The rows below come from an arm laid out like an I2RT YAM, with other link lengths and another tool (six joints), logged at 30 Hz.
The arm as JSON. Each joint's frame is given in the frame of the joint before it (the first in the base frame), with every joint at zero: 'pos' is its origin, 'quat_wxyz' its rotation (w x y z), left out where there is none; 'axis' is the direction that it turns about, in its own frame. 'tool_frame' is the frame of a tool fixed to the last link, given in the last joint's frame.
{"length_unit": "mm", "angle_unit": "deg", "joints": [
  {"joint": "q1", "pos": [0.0, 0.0, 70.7], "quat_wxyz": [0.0, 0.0, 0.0, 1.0], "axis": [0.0, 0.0, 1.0]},
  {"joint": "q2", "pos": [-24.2, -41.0, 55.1], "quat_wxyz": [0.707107, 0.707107, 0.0, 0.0], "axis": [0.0, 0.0, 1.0]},
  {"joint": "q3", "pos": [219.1, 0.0, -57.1], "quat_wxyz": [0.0, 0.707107, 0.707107, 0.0], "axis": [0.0, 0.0, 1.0]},
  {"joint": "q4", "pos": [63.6, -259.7, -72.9], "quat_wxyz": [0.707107, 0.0, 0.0, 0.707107], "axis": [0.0, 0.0, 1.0]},
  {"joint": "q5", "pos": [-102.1, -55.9, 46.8], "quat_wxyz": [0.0, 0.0, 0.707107, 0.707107], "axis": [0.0, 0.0, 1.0]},
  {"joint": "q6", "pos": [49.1, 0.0, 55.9], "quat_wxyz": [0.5, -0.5, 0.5, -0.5], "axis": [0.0, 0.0, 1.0]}
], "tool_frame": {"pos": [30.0, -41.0, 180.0], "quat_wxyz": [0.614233, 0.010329, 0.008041, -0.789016]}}
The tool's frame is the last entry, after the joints.
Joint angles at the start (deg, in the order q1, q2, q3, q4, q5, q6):
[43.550 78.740 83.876 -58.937 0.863 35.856]
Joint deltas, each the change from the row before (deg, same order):
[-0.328 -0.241 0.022 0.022 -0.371 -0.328]
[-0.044 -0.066 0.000 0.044 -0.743 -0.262]
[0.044 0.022 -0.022 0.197 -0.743 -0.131]
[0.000 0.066 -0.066 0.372 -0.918 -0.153]
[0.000 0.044 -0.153 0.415 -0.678 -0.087]
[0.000 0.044 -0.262 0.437 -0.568 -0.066]
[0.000 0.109 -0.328 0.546 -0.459 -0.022]
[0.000 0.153 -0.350 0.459 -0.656 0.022]
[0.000 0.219 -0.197 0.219 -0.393 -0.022]
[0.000 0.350 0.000 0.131 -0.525 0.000]
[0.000 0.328 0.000 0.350 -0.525 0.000]
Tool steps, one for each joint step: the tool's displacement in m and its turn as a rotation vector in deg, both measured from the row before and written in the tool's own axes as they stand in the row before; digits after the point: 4 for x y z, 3 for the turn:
[-0.0014 -0.0005 -0.0016 -0.266 -0.198 -0.067]
[0.0007 0.0025 -0.0010 -0.702 0.157 -0.245]
[0.0005 0.0033 -0.0004 -0.768 0.133 -0.188]
[0.0001 0.0038 0.0000 -0.939 0.103 -0.184]
[0.0000 0.0028 0.0004 -0.708 0.036 -0.114]
[0.0004 0.0022 0.0010 -0.576 0.078 -0.088]
[0.0003 0.0017 0.0018 -0.467 0.060 -0.041]
[0.0013 0.0021 0.0019 -0.599 0.272 0.009]
[0.0014 0.0009 0.0018 -0.298 0.322 -0.014]
[0.0012 0.0016 0.0016 -0.415 0.389 0.008]
[0.0000 0.0020 0.0015 -0.499 0.164 -0.015]

